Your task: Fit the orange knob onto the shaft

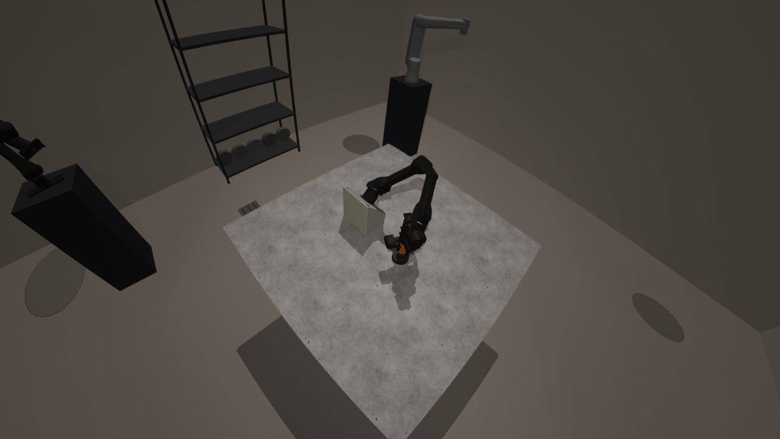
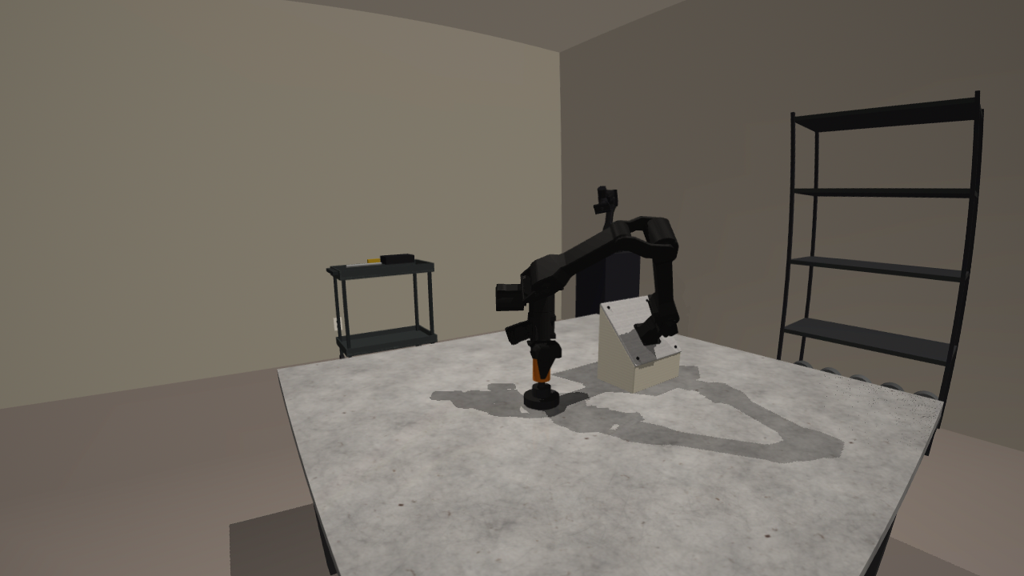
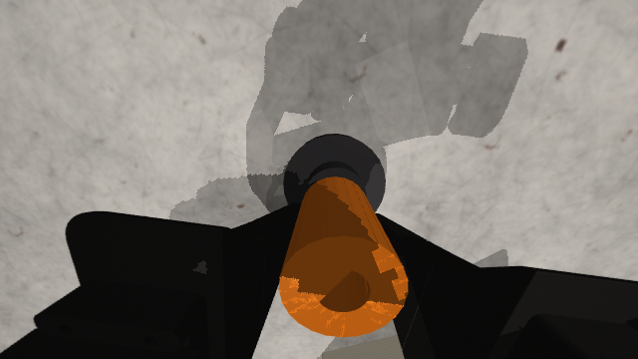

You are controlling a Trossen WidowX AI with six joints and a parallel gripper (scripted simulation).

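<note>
Right now the orange knob is 20 mm above my gripper tip. Round my gripper tip: dark round pedestal: 40 mm below.
</note>
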